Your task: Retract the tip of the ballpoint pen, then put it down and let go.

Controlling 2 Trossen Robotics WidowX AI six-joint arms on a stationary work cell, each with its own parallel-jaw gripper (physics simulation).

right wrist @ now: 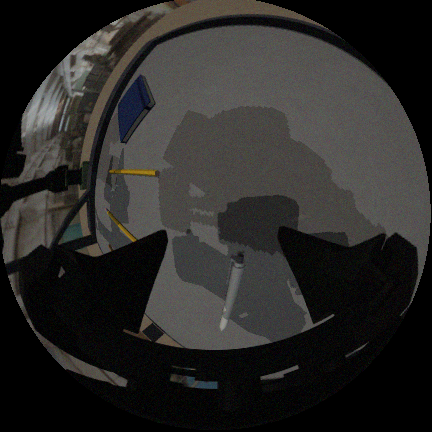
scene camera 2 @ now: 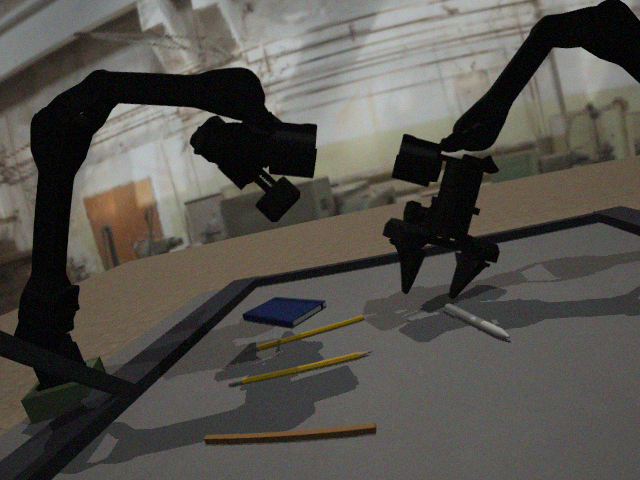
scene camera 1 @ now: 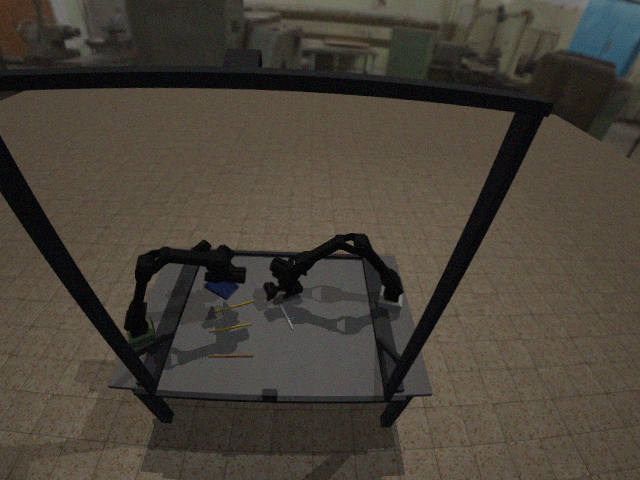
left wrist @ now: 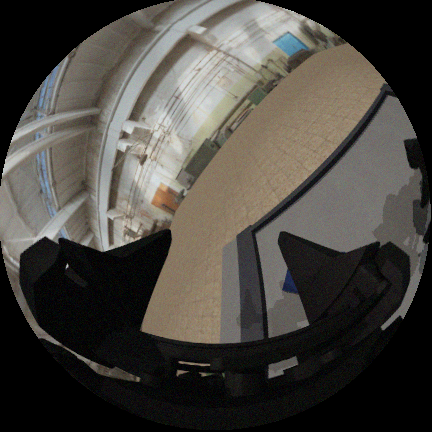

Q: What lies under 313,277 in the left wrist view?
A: The left gripper.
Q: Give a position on a raised dark rim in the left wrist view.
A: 253,319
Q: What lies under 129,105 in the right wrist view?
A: A blue notebook.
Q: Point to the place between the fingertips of the left gripper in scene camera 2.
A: At 249,179
